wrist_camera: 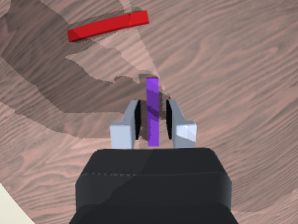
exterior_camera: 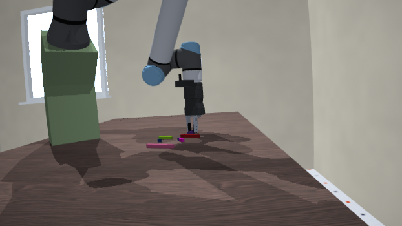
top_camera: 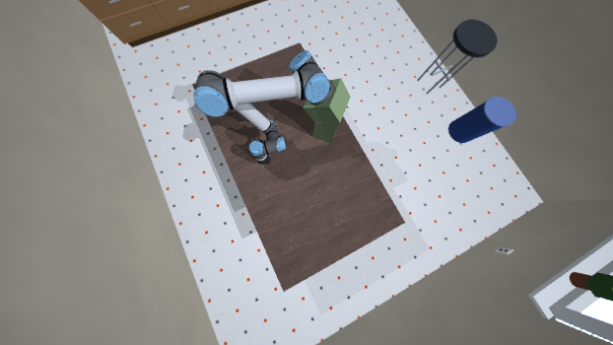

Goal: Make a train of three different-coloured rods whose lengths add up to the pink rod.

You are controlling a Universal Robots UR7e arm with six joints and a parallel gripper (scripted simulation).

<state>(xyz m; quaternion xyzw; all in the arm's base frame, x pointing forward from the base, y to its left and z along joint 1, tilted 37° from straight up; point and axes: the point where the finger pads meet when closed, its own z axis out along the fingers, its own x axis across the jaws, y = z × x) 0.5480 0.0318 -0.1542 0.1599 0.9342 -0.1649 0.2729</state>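
Now: the purple rod 2 cm below my hand. From my hand the other things lie so: magenta rod: 2 cm behind, 15 cm to the right, 2 cm below; then lime rod: 9 cm behind, 10 cm to the right, 2 cm below; then red rod: 8 cm to the right, 2 cm below.
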